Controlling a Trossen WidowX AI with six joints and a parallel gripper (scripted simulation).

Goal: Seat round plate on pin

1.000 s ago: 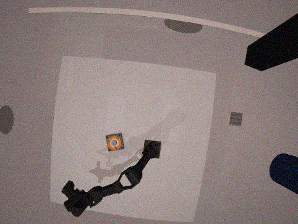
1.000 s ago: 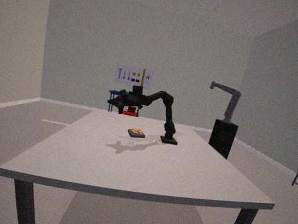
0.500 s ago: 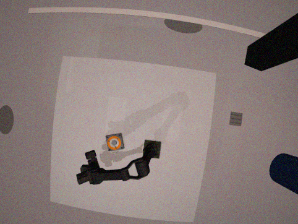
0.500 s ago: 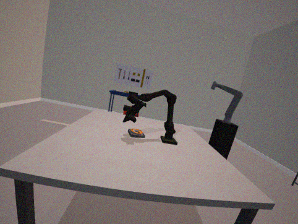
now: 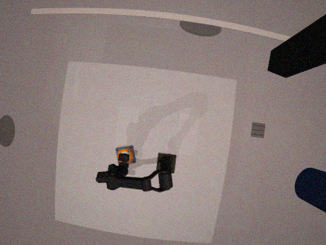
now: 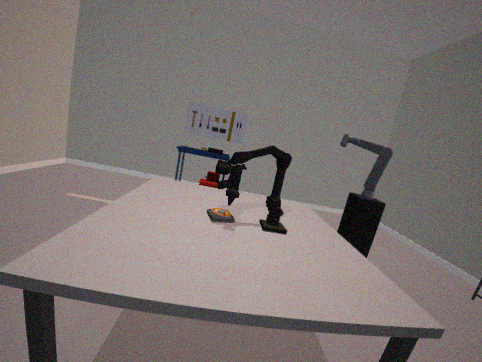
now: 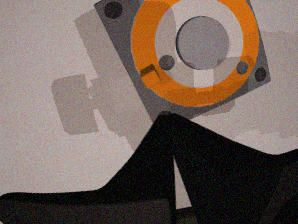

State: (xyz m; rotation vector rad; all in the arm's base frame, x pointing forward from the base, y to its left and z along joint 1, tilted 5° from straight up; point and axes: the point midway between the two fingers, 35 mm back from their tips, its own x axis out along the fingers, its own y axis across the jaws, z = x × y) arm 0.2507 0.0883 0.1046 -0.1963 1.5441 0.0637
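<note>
Now: gripper tip 50 mm above the plate, 20 mm short of it and 10 mm to the left of it. Round my gripper tip: grey square base: 70 mm below, 40 mm ahead, 30 mm to the right.
</note>
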